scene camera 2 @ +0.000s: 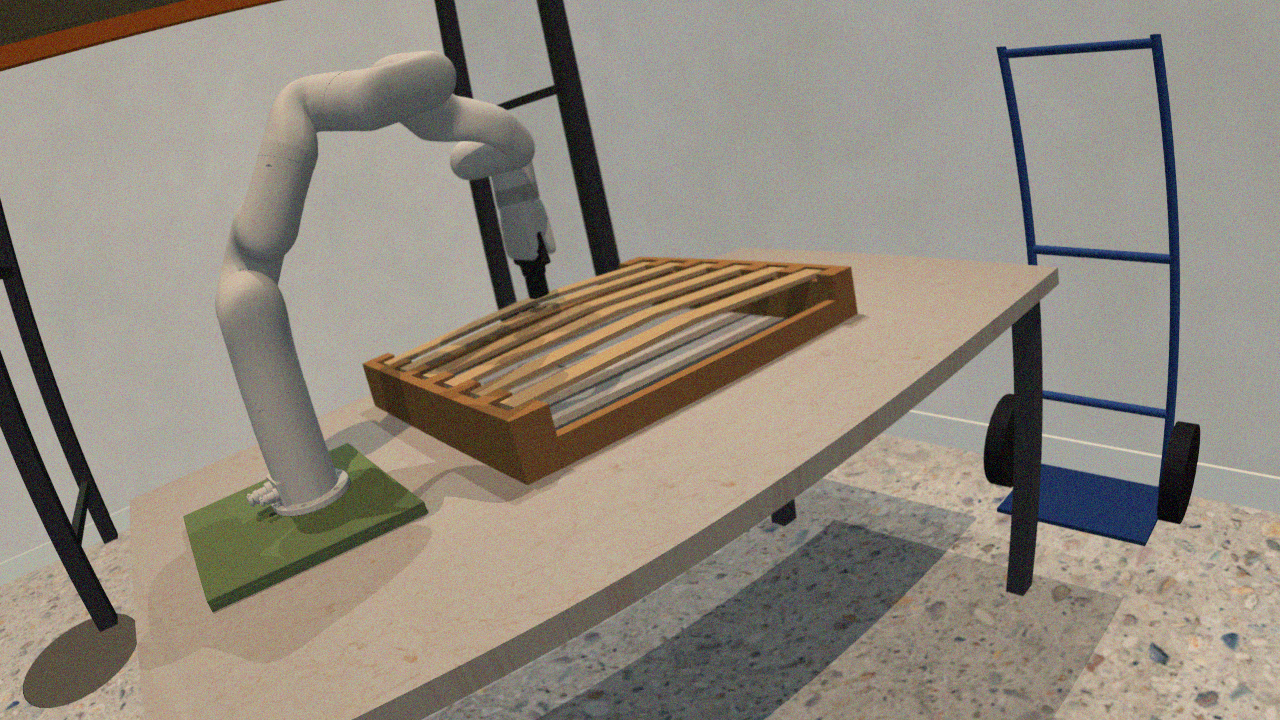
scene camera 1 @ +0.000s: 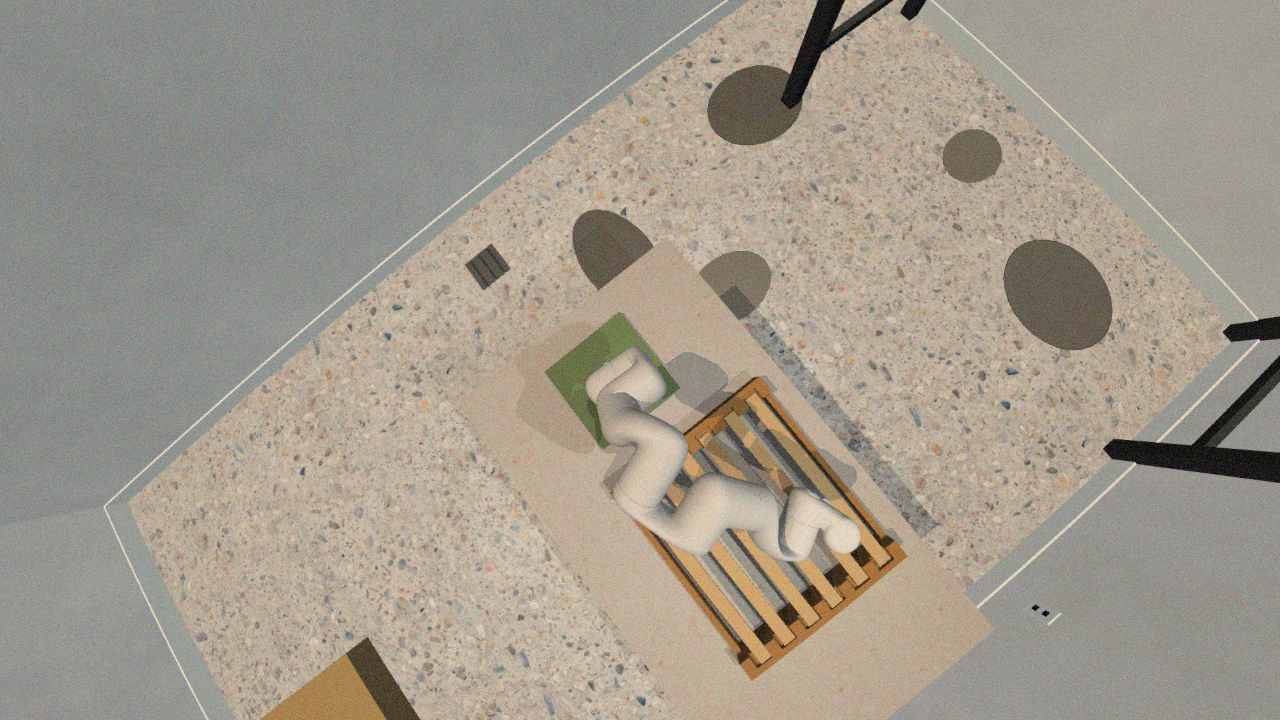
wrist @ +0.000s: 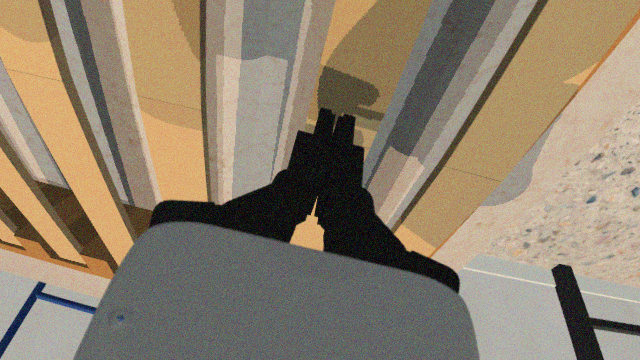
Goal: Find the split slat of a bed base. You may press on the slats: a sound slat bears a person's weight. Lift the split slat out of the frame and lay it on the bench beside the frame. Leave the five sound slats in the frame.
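Observation:
The bed base frame (scene camera 1: 750, 669) (scene camera 2: 528, 443) (wrist: 100, 268) is an orange-brown wooden box lying on the bench (scene camera 1: 948, 617) (scene camera 2: 644, 501) (wrist: 600, 90). Several pale, upward-bowed slats (scene camera 1: 756, 651) (scene camera 2: 617, 355) lie side by side in it. My gripper (scene camera 2: 537, 295) (wrist: 330, 135) is shut and empty. It points down at the slat (wrist: 385, 30) second from the far long side, its tips at or close above the wood; contact is unclear. The outer slat (wrist: 540, 100) and the inner neighbour (wrist: 170, 65) each show a thin cross line. No open split is visible. The arm hides the gripper in scene camera 1.
The arm stands on a green base plate (scene camera 1: 617, 331) (scene camera 2: 214, 582) at one end of the frame. Black stand legs (scene camera 1: 810, 53) (scene camera 2: 572, 116) (wrist: 575, 305) and a blue hand truck (scene camera 2: 1100, 254) (wrist: 65, 303) stand beyond the bench. Bench surface surrounds the frame.

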